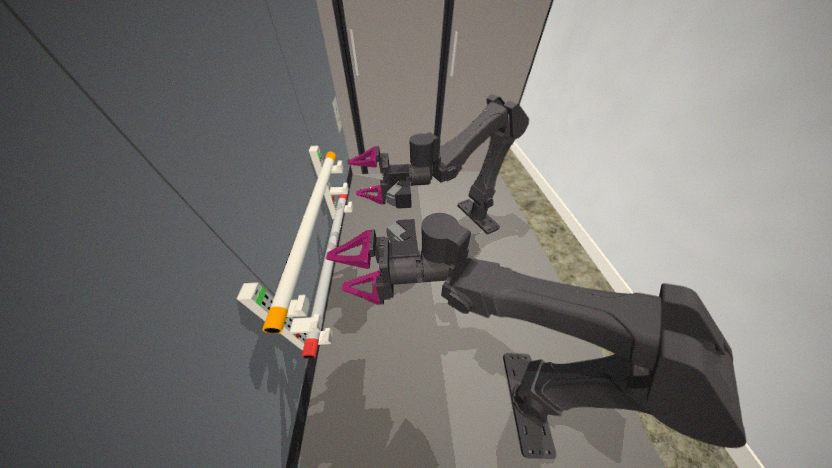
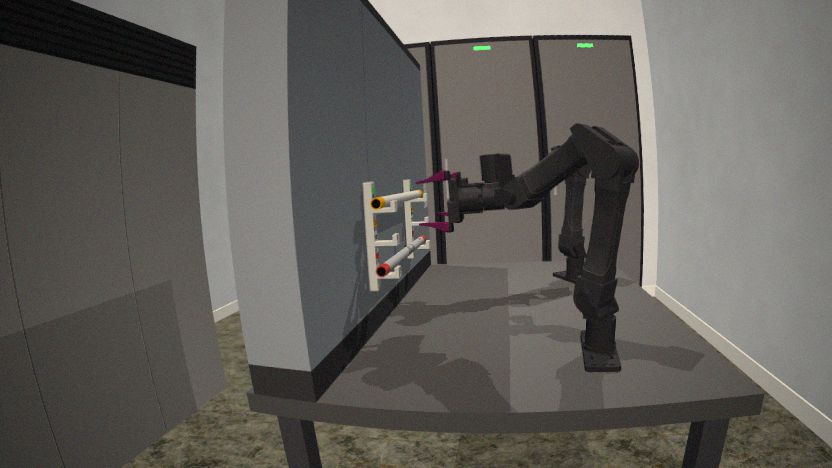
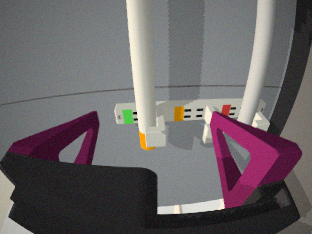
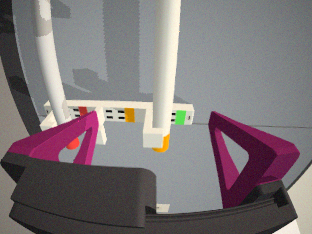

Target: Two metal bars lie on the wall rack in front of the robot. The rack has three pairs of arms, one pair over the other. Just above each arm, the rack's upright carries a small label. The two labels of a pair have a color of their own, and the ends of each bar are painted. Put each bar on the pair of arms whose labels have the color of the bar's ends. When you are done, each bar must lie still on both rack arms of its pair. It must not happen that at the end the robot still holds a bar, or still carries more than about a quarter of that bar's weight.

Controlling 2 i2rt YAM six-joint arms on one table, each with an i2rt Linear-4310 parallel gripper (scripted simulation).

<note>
I see my left gripper, my right gripper, a red-ended bar, an orange-ended bar and a grey wall panel.
My left gripper also shows in image 2 and in image 3. My right gripper also shows in image 4.
</note>
